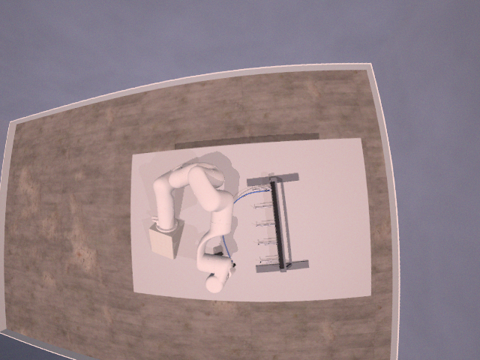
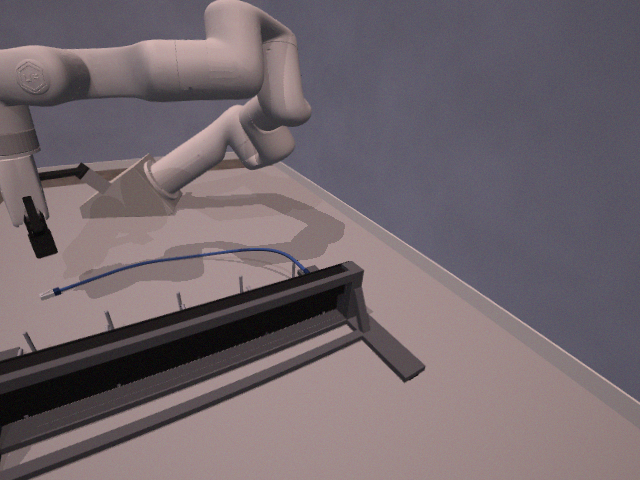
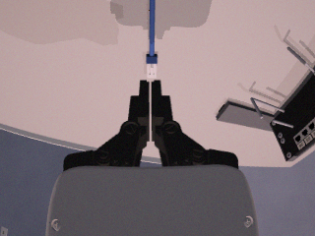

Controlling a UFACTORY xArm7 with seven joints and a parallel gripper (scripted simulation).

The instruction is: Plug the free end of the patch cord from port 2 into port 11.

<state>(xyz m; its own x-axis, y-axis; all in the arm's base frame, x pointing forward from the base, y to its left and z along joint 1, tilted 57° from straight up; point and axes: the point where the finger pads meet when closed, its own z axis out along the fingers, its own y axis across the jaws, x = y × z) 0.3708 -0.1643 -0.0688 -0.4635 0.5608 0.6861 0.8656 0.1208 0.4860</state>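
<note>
The plug is 90 mm below my hand, 20 mm to the right of it and 10 mm ahead of it.
</note>
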